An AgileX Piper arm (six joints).
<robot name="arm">
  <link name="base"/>
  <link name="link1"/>
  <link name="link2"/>
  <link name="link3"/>
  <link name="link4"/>
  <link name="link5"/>
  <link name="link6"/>
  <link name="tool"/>
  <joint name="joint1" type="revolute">
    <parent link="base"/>
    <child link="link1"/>
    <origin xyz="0 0 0.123" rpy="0 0 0"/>
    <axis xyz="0 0 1"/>
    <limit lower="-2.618" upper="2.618"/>
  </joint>
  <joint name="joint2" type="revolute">
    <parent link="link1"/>
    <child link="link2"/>
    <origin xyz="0 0 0" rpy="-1.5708 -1.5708 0"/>
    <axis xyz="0 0 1"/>
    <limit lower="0" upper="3.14"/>
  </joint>
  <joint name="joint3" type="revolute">
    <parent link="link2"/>
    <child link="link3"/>
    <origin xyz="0.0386 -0.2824 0" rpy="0 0 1.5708"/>
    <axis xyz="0 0 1"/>
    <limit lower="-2.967" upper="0"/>
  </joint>
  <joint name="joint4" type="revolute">
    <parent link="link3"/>
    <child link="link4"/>
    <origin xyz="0.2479 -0.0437 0" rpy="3.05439 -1.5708 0"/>
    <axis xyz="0 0 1"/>
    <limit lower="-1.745" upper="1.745"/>
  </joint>
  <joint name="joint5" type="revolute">
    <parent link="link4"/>
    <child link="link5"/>
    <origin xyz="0 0 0" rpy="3.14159 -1.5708 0"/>
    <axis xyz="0 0 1"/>
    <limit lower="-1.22" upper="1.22"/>
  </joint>
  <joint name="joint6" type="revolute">
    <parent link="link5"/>
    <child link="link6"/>
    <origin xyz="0.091 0 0" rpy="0 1.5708 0"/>
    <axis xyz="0 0 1"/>
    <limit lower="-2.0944" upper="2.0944"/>
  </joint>
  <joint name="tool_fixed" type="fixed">
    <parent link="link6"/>
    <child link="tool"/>
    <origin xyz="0 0 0" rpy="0 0 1.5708"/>
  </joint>
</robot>
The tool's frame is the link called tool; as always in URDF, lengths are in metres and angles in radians.
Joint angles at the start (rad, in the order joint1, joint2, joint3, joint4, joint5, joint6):
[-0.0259, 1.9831, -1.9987, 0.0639, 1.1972, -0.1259]
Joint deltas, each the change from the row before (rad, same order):
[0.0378, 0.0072, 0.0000, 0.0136, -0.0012, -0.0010]
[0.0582, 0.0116, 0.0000, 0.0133, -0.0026, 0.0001]
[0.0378, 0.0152, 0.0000, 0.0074, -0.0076, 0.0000]
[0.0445, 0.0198, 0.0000, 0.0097, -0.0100, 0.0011]
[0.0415, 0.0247, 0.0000, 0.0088, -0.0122, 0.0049]
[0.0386, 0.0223, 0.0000, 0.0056, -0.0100, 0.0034]
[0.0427, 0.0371, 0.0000, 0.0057, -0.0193, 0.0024]
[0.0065, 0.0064, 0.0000, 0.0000, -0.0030, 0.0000]
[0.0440, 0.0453, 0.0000, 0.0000, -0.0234, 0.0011]
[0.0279, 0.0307, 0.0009, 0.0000, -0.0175, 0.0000]
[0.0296, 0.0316, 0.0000, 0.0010, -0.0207, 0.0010]
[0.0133, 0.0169, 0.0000, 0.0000, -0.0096, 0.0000]
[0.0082, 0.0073, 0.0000, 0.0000, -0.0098, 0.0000]
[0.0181, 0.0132, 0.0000, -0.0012, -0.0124, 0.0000]
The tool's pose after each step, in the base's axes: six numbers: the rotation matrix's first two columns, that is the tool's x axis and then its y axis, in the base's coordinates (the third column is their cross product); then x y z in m. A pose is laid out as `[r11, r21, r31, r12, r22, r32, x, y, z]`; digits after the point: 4 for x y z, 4 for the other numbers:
[-0.8822, -0.1086, -0.4583, -0.1320, 0.9911, 0.0192, 0.4389, 0.0118, 0.3301]
[-0.8787, -0.1547, -0.4516, -0.1900, 0.9812, 0.0335, 0.4400, 0.0386, 0.3252]
[-0.8760, -0.1847, -0.4454, -0.2265, 0.9731, 0.0418, 0.4418, 0.0562, 0.3188]
[-0.8723, -0.2185, -0.4374, -0.2676, 0.9621, 0.0531, 0.4433, 0.0772, 0.3104]
[-0.8703, -0.2462, -0.4265, -0.3012, 0.9513, 0.0655, 0.4449, 0.0973, 0.2998]
[-0.8672, -0.2744, -0.4155, -0.3328, 0.9401, 0.0738, 0.4453, 0.1159, 0.2900]
[-0.8640, -0.3065, -0.3993, -0.3668, 0.9267, 0.0823, 0.4471, 0.1372, 0.2736]
[-0.8635, -0.3122, -0.3962, -0.3722, 0.9245, 0.0826, 0.4473, 0.1404, 0.2707]
[-0.8584, -0.3491, -0.3758, -0.4071, 0.9094, 0.0850, 0.4485, 0.1624, 0.2501]
[-0.8541, -0.3729, -0.3625, -0.4291, 0.8991, 0.0861, 0.4486, 0.1766, 0.2357]
[-0.8480, -0.3961, -0.3521, -0.4514, 0.8880, 0.0881, 0.4479, 0.1916, 0.2210]
[-0.8455, -0.4074, -0.3452, -0.4615, 0.8827, 0.0885, 0.4476, 0.1985, 0.2130]
[-0.8418, -0.4130, -0.3475, -0.4678, 0.8794, 0.0881, 0.4473, 0.2027, 0.2098]
[-0.8349, -0.4276, -0.3466, -0.4824, 0.8716, 0.0867, 0.4456, 0.2115, 0.2036]

